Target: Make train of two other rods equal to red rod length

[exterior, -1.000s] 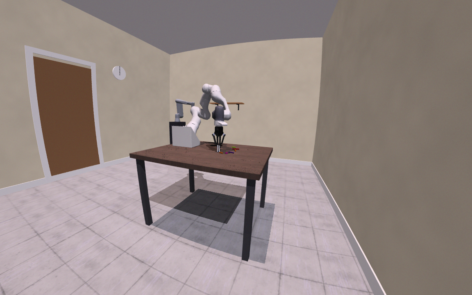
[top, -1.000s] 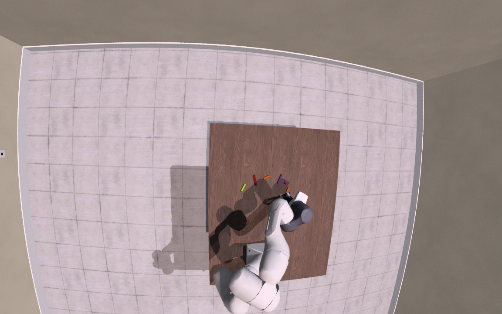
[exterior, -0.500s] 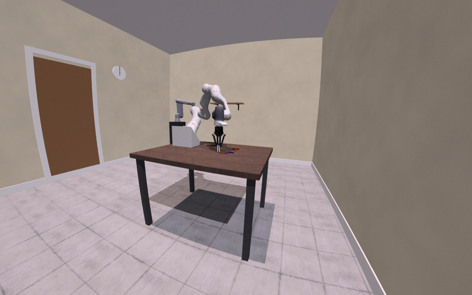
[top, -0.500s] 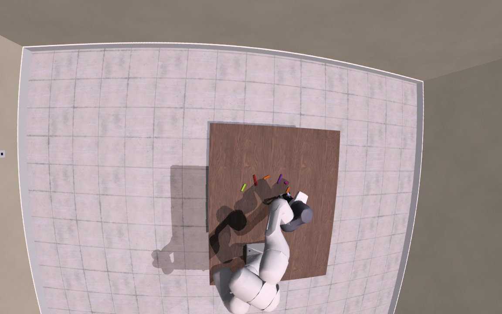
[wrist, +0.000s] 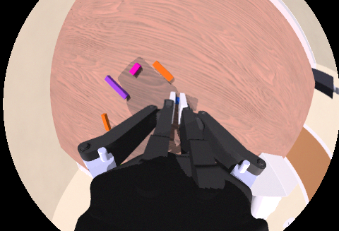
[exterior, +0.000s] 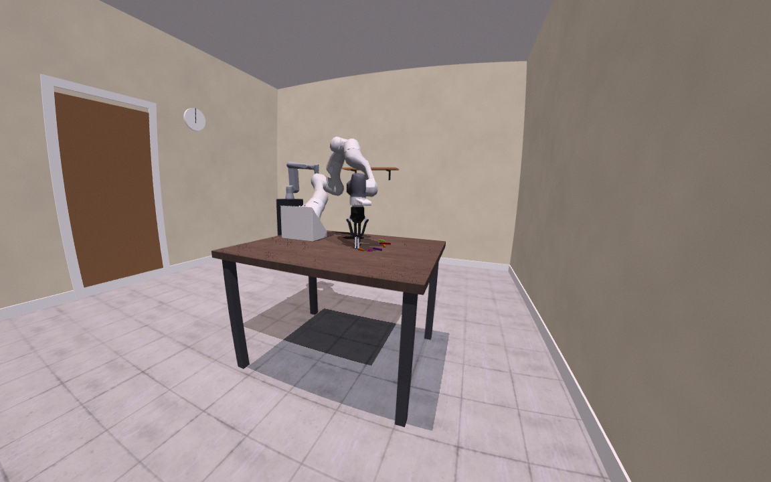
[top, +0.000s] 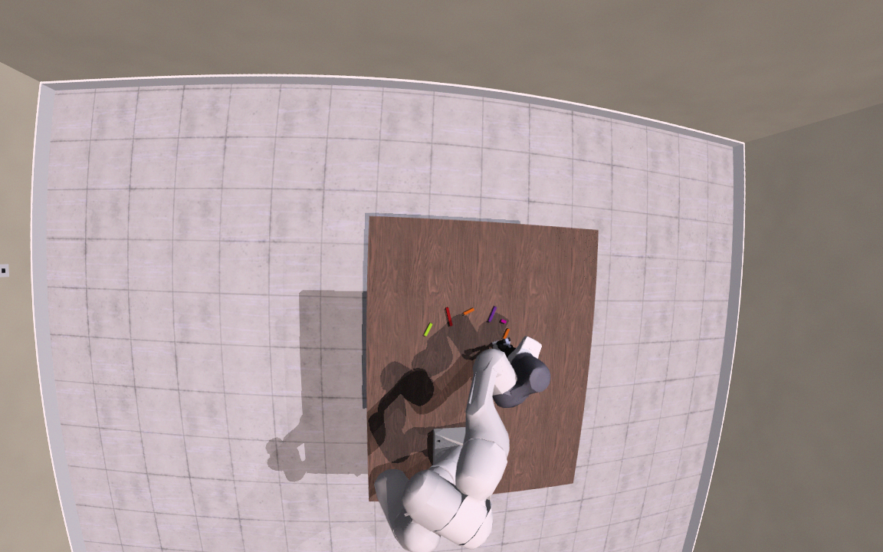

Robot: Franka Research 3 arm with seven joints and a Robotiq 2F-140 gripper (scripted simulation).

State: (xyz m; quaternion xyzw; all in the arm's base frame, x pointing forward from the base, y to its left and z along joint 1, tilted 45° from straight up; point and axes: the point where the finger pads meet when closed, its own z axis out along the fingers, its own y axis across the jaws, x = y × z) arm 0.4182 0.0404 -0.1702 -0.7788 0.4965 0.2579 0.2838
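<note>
My gripper is now 30 mm above the small blue rod. From my hand the other things lie so: magenta rod: 90 mm ahead, 30 mm below, 20 mm to the right; then red rod: 200 mm to the left, 90 mm ahead, 30 mm below; then purple rod: 110 mm ahead, 30 mm to the left, 30 mm below.
</note>
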